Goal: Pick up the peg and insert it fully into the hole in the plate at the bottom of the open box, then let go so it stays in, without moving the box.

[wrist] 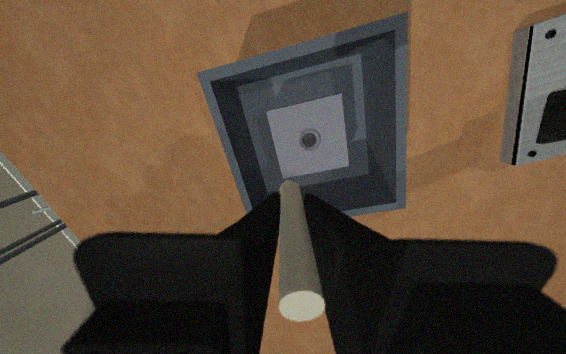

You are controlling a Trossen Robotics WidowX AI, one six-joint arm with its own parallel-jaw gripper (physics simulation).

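Frame: origin at the arm's base, x back, y left, z down, level; metres.
Where they show: gripper, fingertip midpoint: (291,200).
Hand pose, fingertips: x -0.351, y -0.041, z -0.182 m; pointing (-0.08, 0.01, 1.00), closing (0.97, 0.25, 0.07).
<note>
After its pixels a point has its place.
The peg (298,250) @(z -0.223, x -0.348, y -0.043 m) is a grey-beige rod with a pale near end, held lengthwise between the black fingers. My gripper (291,200) @(z -0.182, x -0.351, y -0.041 m) is shut on it. The open box (401,125) @(z -0.076, x -0.241, y -0.047 m) is blue-grey and lies beyond the fingertips, at the upper middle of the wrist view. The pale square plate (285,150) @(z -0.036, x -0.363, y -0.035 m) lies on the box's floor, with a round dark hole (310,139) near its middle. The peg's far end shows just below the plate's lower left edge in the view, apart from the hole. The fingers hide part of the box's near wall.
A silver metal block (550,75) @(z 0.000, x -0.035, y -0.053 m) with dark holes and a black cut-out stands at the right edge of the view. The brown table top (125,125) @(z 0.022, x -0.614, y -0.112 m) surrounds the box. At the lower left, past the table's edge, a grey surface (35,290) with dark bars shows.
</note>
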